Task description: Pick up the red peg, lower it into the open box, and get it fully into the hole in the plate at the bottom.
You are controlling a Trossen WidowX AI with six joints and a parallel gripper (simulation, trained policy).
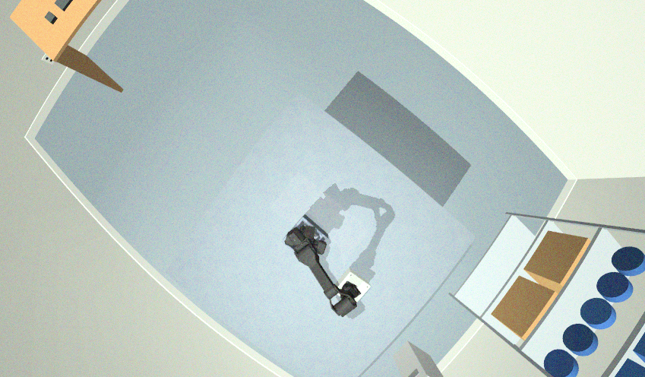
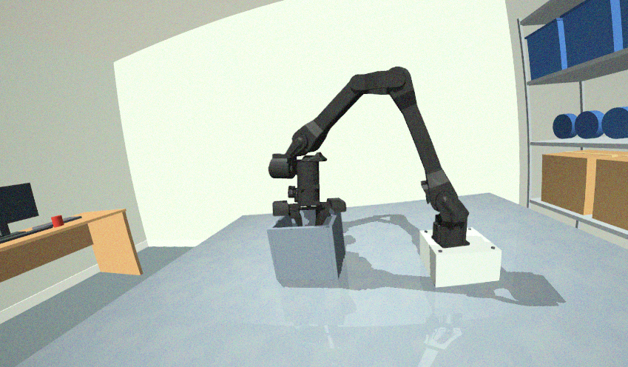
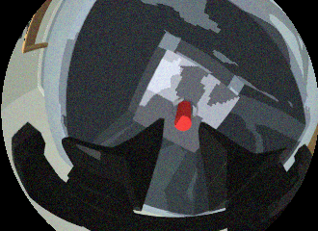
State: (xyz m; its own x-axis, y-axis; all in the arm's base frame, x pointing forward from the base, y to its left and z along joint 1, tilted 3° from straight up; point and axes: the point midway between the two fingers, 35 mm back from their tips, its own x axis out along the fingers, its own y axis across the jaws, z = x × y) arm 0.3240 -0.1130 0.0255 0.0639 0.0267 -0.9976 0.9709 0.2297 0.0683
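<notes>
Now: the red peg 1 cm to the right of my gripper tip and 3 cm below it. Round my gripper tip: pale plate: 1 cm to the right, 4 cm below.
</notes>
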